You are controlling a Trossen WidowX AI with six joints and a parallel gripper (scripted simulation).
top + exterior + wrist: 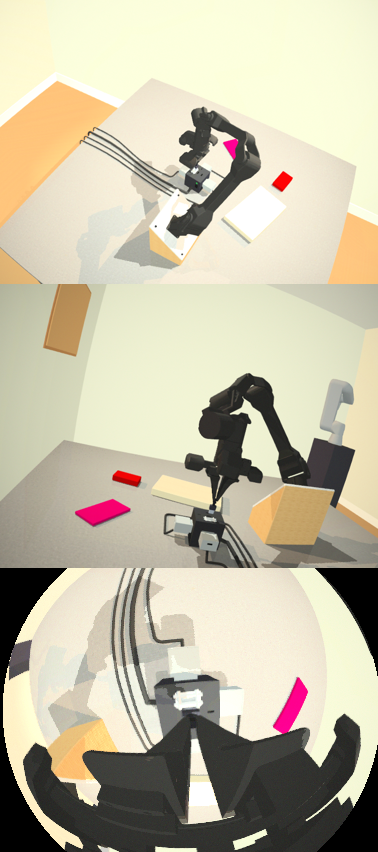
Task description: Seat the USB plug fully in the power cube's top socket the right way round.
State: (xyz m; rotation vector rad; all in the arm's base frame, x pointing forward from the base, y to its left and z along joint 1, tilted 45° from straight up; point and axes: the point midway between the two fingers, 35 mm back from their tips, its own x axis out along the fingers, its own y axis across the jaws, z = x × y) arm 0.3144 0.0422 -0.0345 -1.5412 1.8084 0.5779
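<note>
My gripper tip is 20 mm above the white USB plug. Also, from my gripper tip: cream slab 310 mm to the right, 120 mm below, 40 mm behind; red block 380 mm to the right, 180 mm ahead, 120 mm below; pink card 260 mm ahead, 120 mm below, 110 mm to the right.
</note>
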